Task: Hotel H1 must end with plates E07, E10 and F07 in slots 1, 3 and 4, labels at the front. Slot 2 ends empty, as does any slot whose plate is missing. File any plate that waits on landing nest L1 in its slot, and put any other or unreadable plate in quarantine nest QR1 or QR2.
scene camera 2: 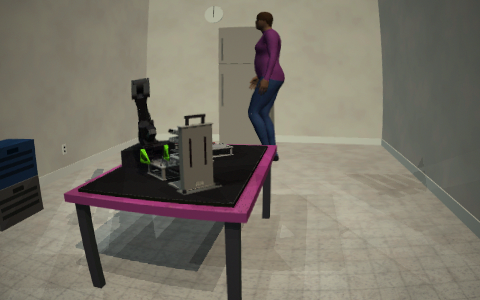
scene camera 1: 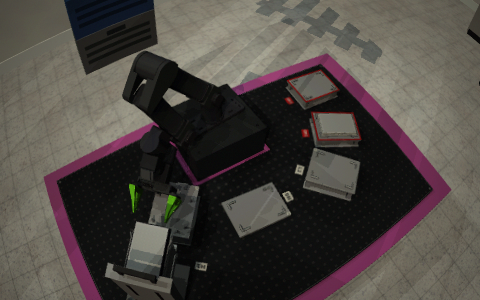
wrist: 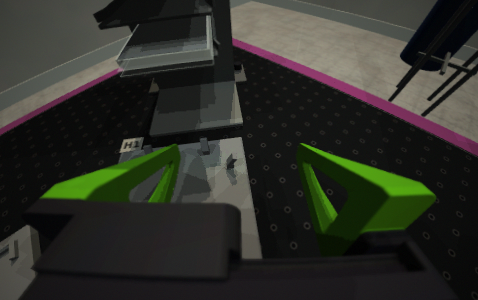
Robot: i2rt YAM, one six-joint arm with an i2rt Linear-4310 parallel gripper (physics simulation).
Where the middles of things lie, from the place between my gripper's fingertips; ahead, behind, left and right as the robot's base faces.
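I find the flat grey nest (scene camera 1: 252, 211) 290 mm to the left of my hand, with the nest also 130 mm ahead of my hand and 70 mm below it.
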